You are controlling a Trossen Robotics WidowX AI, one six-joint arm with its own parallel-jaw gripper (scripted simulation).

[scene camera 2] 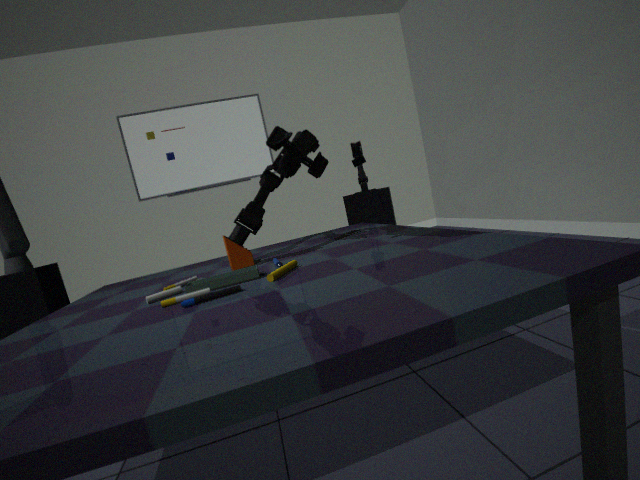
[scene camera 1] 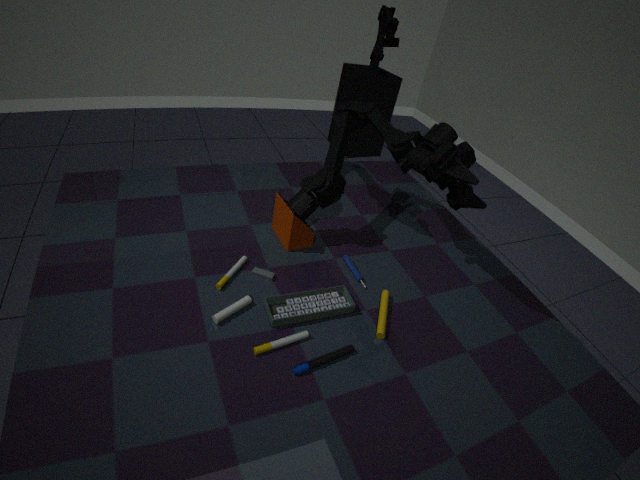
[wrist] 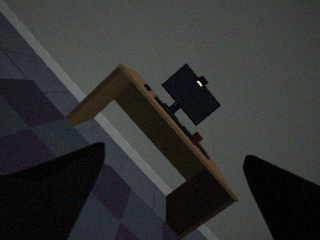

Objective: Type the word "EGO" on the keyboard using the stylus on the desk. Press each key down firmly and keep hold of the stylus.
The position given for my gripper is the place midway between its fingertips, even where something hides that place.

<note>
My gripper (scene camera 1: 482, 195) is open, with nothing in its grasp.
My gripper is seen too in scene camera 2 (scene camera 2: 306, 143) and in the wrist view (wrist: 175, 155).
</note>
